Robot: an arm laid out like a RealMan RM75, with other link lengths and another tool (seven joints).
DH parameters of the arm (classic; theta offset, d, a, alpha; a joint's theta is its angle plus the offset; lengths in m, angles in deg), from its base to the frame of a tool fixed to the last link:
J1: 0 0.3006 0 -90
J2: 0 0 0 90
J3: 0 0.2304 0 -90
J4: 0 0 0 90
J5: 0 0.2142 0 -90
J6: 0 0 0 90
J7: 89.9 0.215 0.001 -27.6
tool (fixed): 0 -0.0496 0 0
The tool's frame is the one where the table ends.
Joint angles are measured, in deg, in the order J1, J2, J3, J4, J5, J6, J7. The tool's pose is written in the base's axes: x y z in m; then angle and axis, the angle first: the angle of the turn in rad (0 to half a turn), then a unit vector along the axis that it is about. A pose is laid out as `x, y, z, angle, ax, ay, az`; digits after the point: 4 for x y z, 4 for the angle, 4 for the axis.
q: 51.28, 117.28, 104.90, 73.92, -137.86, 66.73, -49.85
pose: 0.0438, 0.4349, 0.0698, 3.0756, -0.6616, 0.6465, 0.3798
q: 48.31, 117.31, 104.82, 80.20, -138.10, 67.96, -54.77
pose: 0.0407, 0.4295, 0.0855, 3.0637, -0.7027, 0.6025, 0.3785
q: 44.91, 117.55, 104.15, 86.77, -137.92, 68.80, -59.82
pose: 0.0366, 0.4206, 0.0985, 3.0547, -0.7426, 0.5546, 0.3753
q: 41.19, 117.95, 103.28, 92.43, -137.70, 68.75, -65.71
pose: 0.0359, 0.4121, 0.1088, 3.0385, -0.7802, 0.5048, 0.3693
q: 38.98, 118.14, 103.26, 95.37, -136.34, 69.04, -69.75
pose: 0.0355, 0.4059, 0.1145, 3.0429, -0.7993, 0.4768, 0.3659
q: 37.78, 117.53, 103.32, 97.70, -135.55, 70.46, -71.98
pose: 0.0362, 0.4007, 0.1212, 3.0397, -0.8139, 0.4595, 0.3555
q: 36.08, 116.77, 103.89, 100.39, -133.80, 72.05, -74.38
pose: 0.0379, 0.3940, 0.1302, 3.0423, -0.8260, 0.4427, 0.3490
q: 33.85, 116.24, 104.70, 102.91, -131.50, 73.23, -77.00
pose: 0.0417, 0.3868, 0.1385, 3.0486, -0.8347, 0.4277, 0.3469
